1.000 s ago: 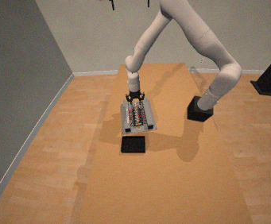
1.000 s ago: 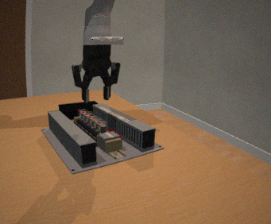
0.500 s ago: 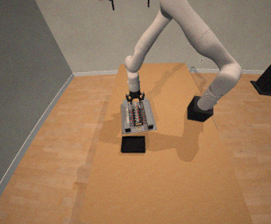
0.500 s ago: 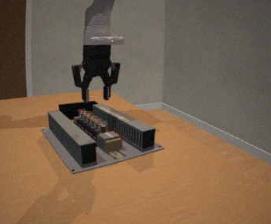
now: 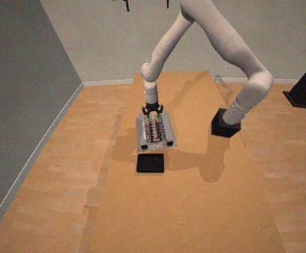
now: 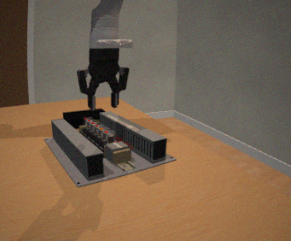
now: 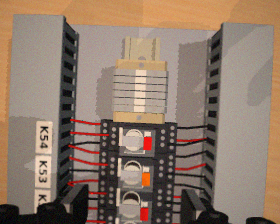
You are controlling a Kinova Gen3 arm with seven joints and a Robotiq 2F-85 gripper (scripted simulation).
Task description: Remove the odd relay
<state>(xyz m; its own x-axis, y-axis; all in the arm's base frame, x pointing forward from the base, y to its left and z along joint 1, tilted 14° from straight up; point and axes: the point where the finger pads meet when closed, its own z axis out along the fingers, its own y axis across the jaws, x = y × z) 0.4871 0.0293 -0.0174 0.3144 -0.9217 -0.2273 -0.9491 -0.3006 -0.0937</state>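
The relay is 90 mm below my hand. The rest, counted from my hand: black parts tray 280 mm to the left, 120 mm below, 30 mm behind.
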